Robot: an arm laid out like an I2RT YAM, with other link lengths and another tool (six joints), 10 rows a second.
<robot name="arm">
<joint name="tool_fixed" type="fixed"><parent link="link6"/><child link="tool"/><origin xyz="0.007 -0.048 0.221" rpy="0.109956 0 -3.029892"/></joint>
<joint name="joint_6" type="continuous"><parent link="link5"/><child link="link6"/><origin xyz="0.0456 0 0.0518" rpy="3.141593 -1.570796 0"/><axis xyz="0 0 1"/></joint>
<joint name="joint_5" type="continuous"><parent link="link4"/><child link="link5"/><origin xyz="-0.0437 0.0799 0.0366" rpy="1.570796 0 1.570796"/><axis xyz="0 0 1"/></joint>
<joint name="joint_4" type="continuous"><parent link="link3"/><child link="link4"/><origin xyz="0.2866 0.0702 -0.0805" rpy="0 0 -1.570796"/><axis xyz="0 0 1"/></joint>
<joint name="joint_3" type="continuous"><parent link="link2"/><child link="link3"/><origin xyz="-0.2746 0 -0.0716" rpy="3.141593 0 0"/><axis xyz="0 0 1"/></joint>
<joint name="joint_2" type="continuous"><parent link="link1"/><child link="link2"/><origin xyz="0.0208 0.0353 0.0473" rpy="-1.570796 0 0"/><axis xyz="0 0 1"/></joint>
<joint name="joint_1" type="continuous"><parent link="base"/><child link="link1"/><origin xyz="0 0 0.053" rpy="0 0 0"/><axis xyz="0 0 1"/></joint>
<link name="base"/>
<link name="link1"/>
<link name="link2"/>
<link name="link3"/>
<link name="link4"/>
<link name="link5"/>
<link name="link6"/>
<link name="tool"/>
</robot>
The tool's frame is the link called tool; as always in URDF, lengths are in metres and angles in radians. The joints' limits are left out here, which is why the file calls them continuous.
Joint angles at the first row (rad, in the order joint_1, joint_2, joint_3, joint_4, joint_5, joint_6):
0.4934 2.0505 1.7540 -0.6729 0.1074 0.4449
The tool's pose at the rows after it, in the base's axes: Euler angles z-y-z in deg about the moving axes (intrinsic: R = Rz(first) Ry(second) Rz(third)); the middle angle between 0 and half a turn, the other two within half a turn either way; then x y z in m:
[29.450 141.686 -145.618 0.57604 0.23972 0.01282]
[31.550 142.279 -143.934 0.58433 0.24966 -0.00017]
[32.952 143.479 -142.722 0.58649 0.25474 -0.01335]
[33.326 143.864 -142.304 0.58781 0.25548 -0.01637]
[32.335 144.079 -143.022 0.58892 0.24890 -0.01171]
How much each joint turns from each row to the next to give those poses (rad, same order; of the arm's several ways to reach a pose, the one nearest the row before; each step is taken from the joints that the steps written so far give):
-0.0180 0.0544 0.0361 0.0259 -0.0388 0.0145
-0.0015 0.0633 0.0605 -0.0084 -0.0228 -0.0024
0.0001 0.0480 0.0432 -0.0172 -0.0132 -0.0003
-0.0017 0.0165 0.0200 -0.0106 -0.0043 0.0000
-0.0071 -0.0049 0.0084 -0.0162 0.0065 -0.0041

